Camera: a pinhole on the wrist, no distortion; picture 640 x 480 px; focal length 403.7 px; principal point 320.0 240.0 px. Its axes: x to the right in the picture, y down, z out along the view. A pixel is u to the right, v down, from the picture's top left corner.
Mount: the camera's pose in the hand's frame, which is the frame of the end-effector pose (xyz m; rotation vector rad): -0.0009 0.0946 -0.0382 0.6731 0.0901 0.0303
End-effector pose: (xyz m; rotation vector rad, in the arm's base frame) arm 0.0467 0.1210 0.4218 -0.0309 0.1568 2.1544
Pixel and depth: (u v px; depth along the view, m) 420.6 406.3 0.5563
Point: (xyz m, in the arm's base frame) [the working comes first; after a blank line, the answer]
In the camera's frame: 0.1386 0.2292 0.5563

0.0148 0.3782 0.9227
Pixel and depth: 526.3 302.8 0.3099
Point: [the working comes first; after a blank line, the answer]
In the camera's frame: 0.1584 0.0482 0.3099

-0.0056 0.3302 0.6208
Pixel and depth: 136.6 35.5 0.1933
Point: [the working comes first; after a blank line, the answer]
In the camera's frame: -0.0878 -0.0979 0.1933

0.1769 0.1285 0.4739
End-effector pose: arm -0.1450 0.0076 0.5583 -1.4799 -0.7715 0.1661
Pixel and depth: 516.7 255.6 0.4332
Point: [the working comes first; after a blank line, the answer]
In the camera's frame: 0.2111 0.0167 0.4332

-0.1717 0.3682 0.7589
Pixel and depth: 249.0 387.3 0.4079
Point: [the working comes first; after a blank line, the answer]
In the camera's frame: -0.0717 0.1488 0.4079

-0.3962 0.2950 0.5532
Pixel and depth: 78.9 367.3 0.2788
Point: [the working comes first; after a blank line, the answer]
In the camera's frame: -0.1665 0.0879 0.2788

-0.3942 0.1314 0.5021
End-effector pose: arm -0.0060 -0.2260 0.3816 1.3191 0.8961 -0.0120
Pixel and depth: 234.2 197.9 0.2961
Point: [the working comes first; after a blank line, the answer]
In the camera's frame: -0.0629 -0.0309 0.2961

0.0117 -0.4255 0.3015
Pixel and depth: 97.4 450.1 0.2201
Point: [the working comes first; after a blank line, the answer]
In the camera's frame: -0.1214 0.1145 0.2201

0.0637 -0.4387 0.4672
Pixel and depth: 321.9 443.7 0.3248
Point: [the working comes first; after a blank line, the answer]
In the camera's frame: 0.0015 0.1639 0.3248

0.2011 -0.4684 0.3737
